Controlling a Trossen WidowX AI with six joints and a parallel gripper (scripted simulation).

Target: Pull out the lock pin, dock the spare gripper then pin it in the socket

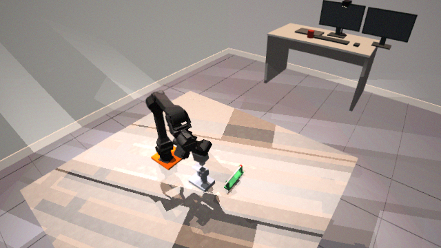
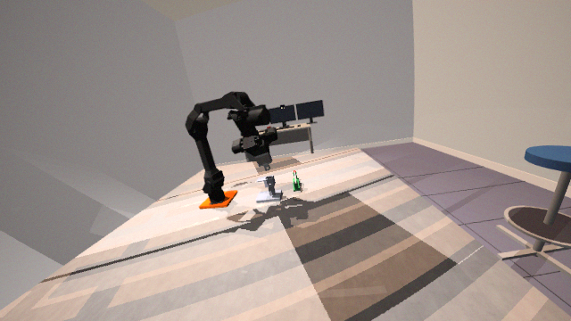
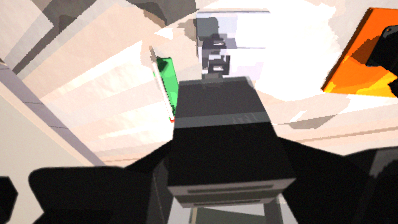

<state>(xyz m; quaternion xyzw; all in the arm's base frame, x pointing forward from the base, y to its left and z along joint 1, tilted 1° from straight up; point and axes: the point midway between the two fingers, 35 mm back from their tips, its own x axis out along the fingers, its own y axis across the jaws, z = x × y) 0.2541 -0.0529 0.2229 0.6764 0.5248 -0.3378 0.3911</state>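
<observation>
Right now the green rack is 13 cm ahead of my gripper tip, 8 cm to the left of it and 18 cm below it. Also, from my gripper tip: spare gripper 1 cm to the right, 1 cm below; grey mount 15 cm below.
</observation>
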